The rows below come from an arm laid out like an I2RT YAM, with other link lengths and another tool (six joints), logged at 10 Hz.
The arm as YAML. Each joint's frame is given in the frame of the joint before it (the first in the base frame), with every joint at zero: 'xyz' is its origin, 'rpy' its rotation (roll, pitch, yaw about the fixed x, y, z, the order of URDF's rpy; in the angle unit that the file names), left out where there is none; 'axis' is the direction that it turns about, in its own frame. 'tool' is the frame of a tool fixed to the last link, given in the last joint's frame.
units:
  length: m
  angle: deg
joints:
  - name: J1
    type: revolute
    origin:
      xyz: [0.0, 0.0, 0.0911]
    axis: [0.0, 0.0, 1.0]
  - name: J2
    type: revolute
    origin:
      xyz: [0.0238, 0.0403, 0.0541]
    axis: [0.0, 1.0, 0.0]
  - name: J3
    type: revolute
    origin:
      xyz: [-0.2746, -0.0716, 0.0]
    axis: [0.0, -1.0, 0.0]
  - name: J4
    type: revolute
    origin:
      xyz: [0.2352, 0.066, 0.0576]
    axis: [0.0, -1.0, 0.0]
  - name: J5
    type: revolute
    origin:
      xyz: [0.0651, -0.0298, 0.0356]
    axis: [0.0, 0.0, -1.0]
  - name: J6
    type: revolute
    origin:
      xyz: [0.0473, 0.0, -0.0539]
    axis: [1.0, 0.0, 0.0]
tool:
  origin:
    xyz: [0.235, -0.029, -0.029]
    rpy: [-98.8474, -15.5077, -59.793]
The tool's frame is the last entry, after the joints.
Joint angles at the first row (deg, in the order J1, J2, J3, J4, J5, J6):
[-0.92, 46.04, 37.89, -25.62, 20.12, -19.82]
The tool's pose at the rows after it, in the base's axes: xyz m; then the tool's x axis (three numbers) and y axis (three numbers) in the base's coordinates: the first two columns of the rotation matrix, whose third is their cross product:
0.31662 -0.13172 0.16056 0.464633 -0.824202 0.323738 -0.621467 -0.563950 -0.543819
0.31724 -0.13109 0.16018 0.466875 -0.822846 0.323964 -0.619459 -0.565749 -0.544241
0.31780 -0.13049 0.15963 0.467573 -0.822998 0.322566 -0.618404 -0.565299 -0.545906
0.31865 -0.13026 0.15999 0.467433 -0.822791 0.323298 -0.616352 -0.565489 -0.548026
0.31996 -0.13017 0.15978 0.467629 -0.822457 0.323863 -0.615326 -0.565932 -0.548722
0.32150 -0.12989 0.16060 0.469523 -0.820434 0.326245 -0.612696 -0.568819 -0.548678
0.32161 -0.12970 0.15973 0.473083 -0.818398 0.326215 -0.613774 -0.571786 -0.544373
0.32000 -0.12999 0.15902 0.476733 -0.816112 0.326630 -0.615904 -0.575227 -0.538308
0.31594 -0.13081 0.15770 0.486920 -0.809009 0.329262 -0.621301 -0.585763 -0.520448
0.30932 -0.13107 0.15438 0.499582 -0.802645 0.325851 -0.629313 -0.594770 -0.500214
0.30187 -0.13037 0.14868 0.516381 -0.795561 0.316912 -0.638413 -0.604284 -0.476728
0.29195 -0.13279 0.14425 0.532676 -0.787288 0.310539 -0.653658 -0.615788 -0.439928
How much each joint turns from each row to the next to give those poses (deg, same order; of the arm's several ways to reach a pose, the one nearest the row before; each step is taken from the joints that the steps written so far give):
[-0.04, -0.08, -0.10, 0.19, -0.15, -0.04]
[0.02, 0.01, -0.13, 0.19, -0.13, -0.09]
[0.02, 0.06, -0.09, 0.17, -0.11, 0.08]
[-0.03, 0.03, -0.04, 0.24, -0.09, 0.00]
[-0.01, 0.25, -0.07, 0.39, -0.04, -0.04]
[0.00, 0.20, 0.06, 0.30, -0.09, -0.19]
[0.04, 0.17, 0.01, -0.03, 0.00, -0.20]
[-0.04, -0.19, -0.01, -0.43, 0.00, -0.30]
[0.00, -0.43, 0.09, -1.16, 0.15, -0.87]
[-0.01, -0.75, 0.01, -1.81, 0.03, -0.74]
[0.07, -0.66, -0.11, -2.03, -0.09, -0.68]
[-0.19, -0.53, 0.36, -2.73, 0.30, -1.22]

